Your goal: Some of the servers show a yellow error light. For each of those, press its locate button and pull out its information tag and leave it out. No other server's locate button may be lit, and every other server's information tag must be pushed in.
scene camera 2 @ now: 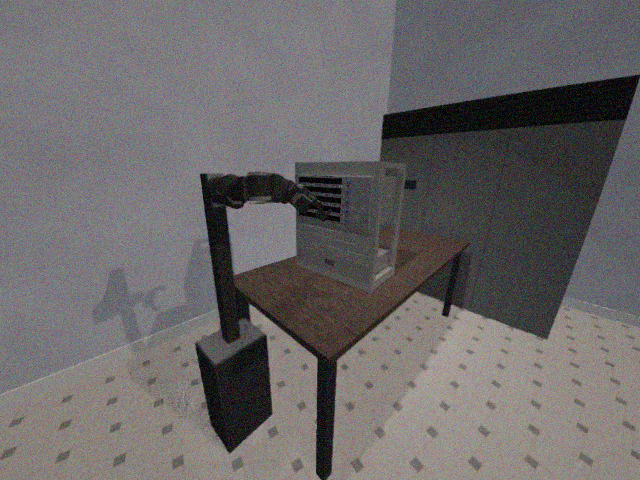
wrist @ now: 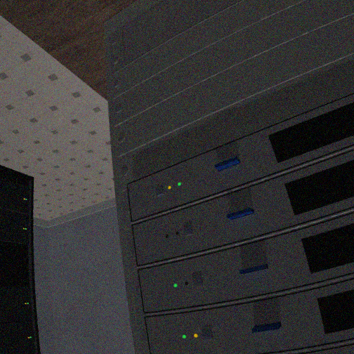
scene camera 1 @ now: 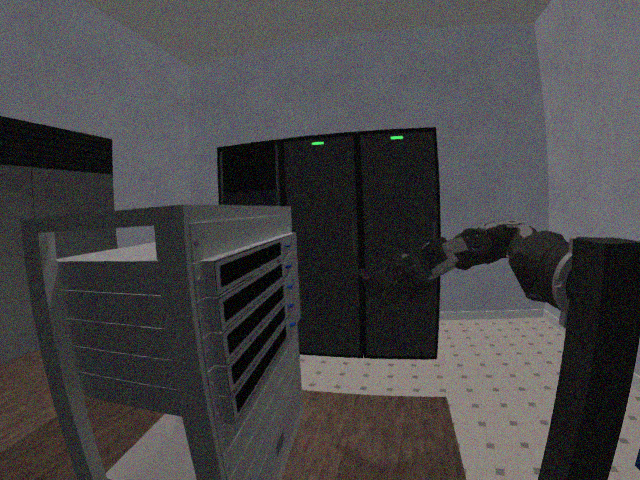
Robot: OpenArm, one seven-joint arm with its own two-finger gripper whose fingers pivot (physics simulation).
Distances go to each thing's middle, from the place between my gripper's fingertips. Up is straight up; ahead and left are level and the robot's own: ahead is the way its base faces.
I see the arm pedestal (scene camera 2: 237,390) 29 cm behind my hand, 28 cm to the left of it and 91 cm below it.
